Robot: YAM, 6 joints.
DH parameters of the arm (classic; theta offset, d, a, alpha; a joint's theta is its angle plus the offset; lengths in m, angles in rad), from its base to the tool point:
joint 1: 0 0.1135 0.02 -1.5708
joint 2: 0 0 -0.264 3.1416
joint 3: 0.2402 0 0.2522 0
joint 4: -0.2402 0 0.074 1.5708
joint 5: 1.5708 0 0 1.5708
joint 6: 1.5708 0.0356 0 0
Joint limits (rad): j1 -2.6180..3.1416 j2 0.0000..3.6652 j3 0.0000..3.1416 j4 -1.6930..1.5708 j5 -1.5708..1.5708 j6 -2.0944..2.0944
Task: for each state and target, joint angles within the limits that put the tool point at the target. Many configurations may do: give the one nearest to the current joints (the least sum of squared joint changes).
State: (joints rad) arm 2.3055 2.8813 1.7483 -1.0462 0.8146 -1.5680
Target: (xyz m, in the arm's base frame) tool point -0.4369 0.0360 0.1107
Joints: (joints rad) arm 3.1172 2.4039 1.8298 -1.1589 0.7916 -1.5680
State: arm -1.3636 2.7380 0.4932 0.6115 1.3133 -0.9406
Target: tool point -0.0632 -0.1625 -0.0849
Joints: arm -1.7415 2.6676 0.5061 0.6222 1.3419 -0.9406
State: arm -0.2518 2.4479 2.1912 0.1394 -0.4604 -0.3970
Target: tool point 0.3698 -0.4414 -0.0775
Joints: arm -0.8959 3.0742 2.2338 0.1730 -0.3724 -0.3970
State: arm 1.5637 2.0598 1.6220 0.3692 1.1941 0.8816
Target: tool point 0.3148 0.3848 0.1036
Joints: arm 0.9514 2.3967 1.5402 0.3420 1.1812 0.8816
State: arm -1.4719 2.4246 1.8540 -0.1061 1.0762 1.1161
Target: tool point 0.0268 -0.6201 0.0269
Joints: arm -1.4912 3.0649 2.5364 0.1752 0.6872 1.1161
